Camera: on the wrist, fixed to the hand. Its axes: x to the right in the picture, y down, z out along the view.
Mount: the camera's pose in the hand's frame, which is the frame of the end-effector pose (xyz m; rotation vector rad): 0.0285 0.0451 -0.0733 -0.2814 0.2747 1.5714
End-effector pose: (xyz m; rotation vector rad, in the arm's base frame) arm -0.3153 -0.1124 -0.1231 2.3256 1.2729 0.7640
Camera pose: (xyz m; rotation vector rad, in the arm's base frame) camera -0.3192 -0.1064 -0.0327 -2.5935 0.8731 -1.4960
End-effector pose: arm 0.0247 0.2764 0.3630 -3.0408 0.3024 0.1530
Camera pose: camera 0.0502 0.2202 0.4294 1.8065 -2.2039 0.1335
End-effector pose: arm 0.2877 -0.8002 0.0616 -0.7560 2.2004 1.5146
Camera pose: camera 0.2379 -0.8623 0.1049 -0.6998 -1.7365 -1.4363
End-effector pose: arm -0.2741 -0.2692 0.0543 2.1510 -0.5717 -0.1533
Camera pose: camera -0.2417 -0.2512 0.1370 0.9442 -1.7179 0.8374
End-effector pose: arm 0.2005 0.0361 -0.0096 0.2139 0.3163 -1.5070
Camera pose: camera 0.2412 0.0361 -0.0906 0.3252 0.4124 0.1251
